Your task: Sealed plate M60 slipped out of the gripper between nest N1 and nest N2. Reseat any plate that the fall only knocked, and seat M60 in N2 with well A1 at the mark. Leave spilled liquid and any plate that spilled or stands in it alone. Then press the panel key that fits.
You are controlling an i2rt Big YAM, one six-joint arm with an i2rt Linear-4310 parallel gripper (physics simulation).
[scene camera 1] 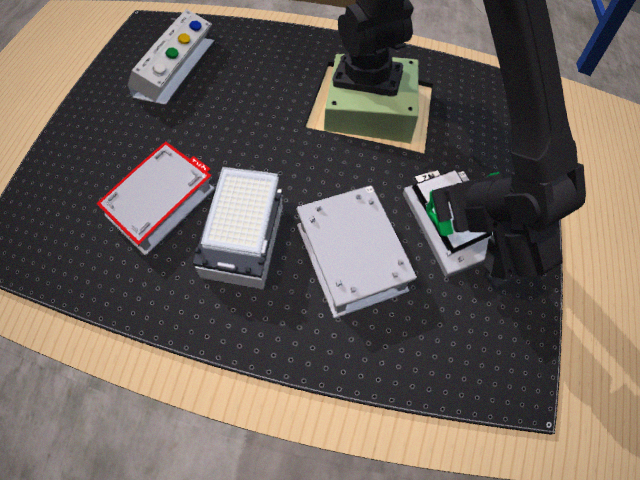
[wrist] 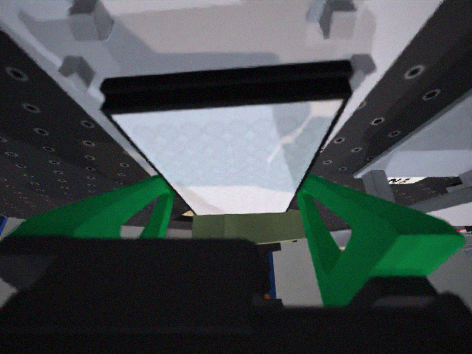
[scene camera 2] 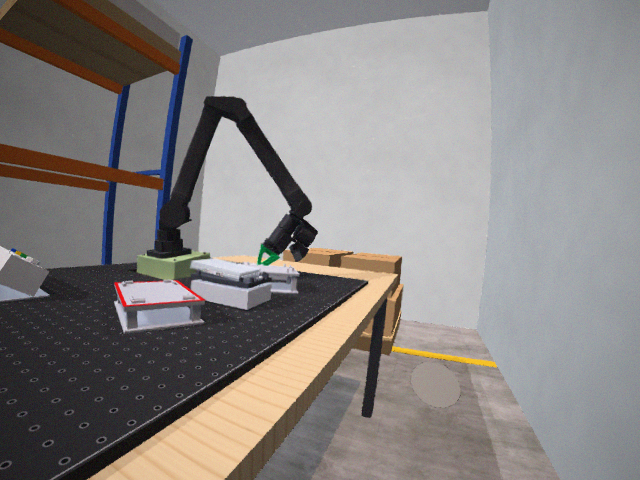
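Seen in the pictures: gripper, fingertip midpoint: (scene camera 1: 449, 204) (wrist: 235, 177); arm's base at its link origin: (scene camera 1: 368, 77) (scene camera 2: 169, 254).
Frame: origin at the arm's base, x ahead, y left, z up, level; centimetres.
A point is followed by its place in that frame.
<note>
Plate M60, black-edged with a clear sealed top (scene camera 1: 462, 238) {x 27.8, y 21.8, z -2.2 cm} (wrist: 220, 150) {x 25.3, y 22.3, z -2.1 cm}, is between the green fingers of my gripper (wrist: 235, 177) {x 21.9, y 19.0, z -2.8 cm}, which is shut on it. In the wrist view the plate is over the pale nest N2 (scene camera 1: 424, 223) {x 26.1, y 15.5, z -3.8 cm} (wrist: 200, 35) {x 28.1, y 24.9, z -3.7 cm}, with grey corner posts showing past its black edge. The gap under it is hard to judge, and its A1 corner cannot be made out. The arm hides part of plate and nest in scene camera 1. Nest N1 (scene camera 1: 356, 248) {x 35.5, y 6.3, z -0.1 cm} stands to the left with its posts bare. The key panel (scene camera 1: 142, 85) {x 12.9, y -42.2, z -0.9 cm} (scene camera 2: 20, 273) {x 12.9, y -42.3, z -0.6 cm} has white, green, yellow and blue keys.
A white many-welled plate (scene camera 1: 240, 211) {x 35.9, y -10.7, z 2.1 cm} sits on a dark device on a pale block (scene camera 1: 230, 277) {x 44.1, y -9.7, z -2.7 cm} (scene camera 2: 227, 295) {x 40.1, y -15.4, z -3.0 cm}, left of N1. Further left is a red-edged stand (scene camera 1: 155, 193) {x 34.9, y -26.7, z -1.5 cm} (scene camera 2: 157, 293) {x 36.0, y -28.3, z -1.5 cm} with corner brackets. The green arm base (scene camera 1: 369, 121) {x 9.1, y 2.4, z -2.4 cm} (scene camera 2: 170, 265) {x 8.7, y -5.8, z -2.0 cm} stands behind.
</note>
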